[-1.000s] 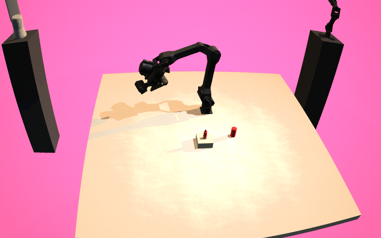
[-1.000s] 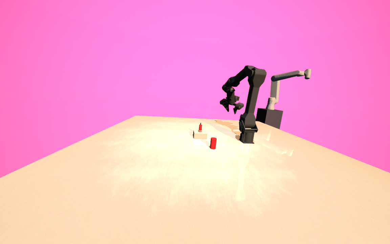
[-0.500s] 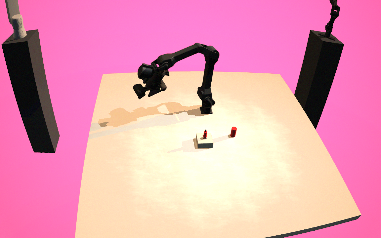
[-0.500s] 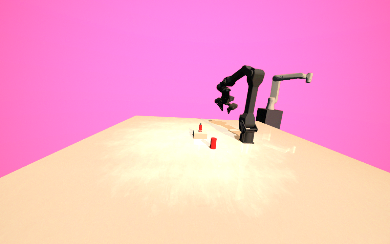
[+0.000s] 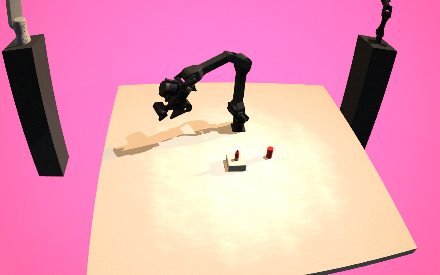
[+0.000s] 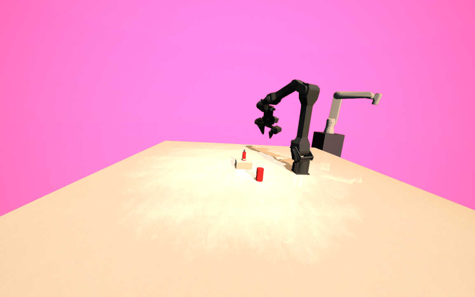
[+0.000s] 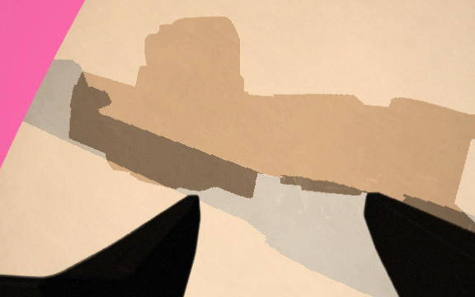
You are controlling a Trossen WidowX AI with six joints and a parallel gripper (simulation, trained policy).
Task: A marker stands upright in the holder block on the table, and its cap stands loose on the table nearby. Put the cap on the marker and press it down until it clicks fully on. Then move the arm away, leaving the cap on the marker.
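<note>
Now: the red cap 46 cm to the left of my gripper tip, 14 cm ahead of it and 9 cm below it. From my gripper tip the other things lie so: red marker (30 cm to the left, 18 cm ahead, 5 cm below); then pale holder block (30 cm to the left, 18 cm ahead, 10 cm below).
</note>
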